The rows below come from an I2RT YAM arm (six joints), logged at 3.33 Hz.
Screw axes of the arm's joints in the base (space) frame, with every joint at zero. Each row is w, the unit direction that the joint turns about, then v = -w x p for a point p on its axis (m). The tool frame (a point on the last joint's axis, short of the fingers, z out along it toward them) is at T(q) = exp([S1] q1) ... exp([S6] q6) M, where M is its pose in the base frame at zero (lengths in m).
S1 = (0, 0, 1, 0.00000, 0.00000, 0.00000)
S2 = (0, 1, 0, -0.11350, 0.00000, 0.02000)
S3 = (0, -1, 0, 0.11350, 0.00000, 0.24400)
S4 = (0, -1, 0, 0.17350, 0.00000, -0.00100)
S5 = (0, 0, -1, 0.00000, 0.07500, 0.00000)
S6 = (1, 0, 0, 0.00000, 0.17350, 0.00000)
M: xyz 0.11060 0.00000 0.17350 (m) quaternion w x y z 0.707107 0 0.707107 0
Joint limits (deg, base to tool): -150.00..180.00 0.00..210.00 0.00..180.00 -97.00..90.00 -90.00..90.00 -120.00..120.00
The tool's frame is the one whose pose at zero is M.
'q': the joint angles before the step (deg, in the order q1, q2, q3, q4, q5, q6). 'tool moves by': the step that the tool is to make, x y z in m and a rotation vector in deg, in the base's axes. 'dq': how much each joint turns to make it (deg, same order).
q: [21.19 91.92 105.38 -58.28 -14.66 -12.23]
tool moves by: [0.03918 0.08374 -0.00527 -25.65 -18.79 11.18]
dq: [10.99 15.19 15.63 3.28 21.28 -23.15]
